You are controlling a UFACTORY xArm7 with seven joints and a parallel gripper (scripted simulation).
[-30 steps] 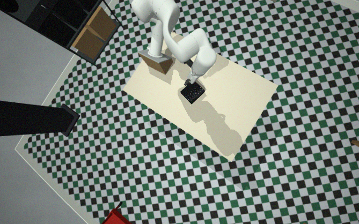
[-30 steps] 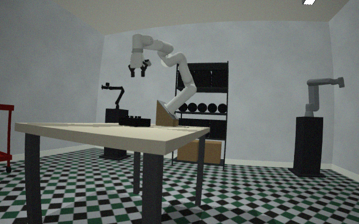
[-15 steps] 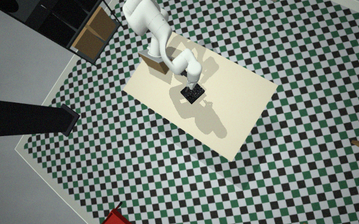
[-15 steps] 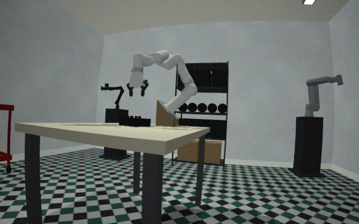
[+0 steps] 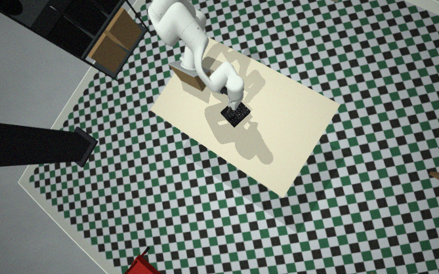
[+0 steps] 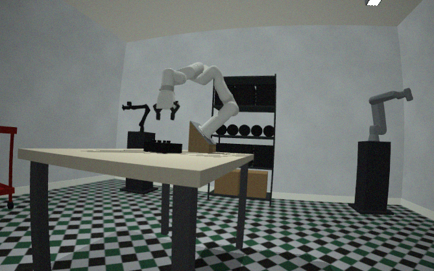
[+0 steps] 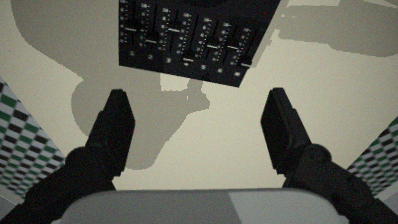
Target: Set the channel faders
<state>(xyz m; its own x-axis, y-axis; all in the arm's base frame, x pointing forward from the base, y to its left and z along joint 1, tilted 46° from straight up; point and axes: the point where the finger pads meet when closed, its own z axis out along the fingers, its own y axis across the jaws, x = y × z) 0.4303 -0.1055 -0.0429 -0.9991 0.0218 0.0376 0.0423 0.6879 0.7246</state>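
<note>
Right now my hand is 130 mm above the channel 4 fader cap, 40 mm short of it and 10 mm to the left of it. The rest, counted from my hand: channel 1 cap 130 mm below, 70 mm to the right; then channel 5 fader cap 130 mm below, 20 mm to the left, 20 mm ahead; then channel 3 fader cap 130 mm below, 20 mm to the right.
</note>
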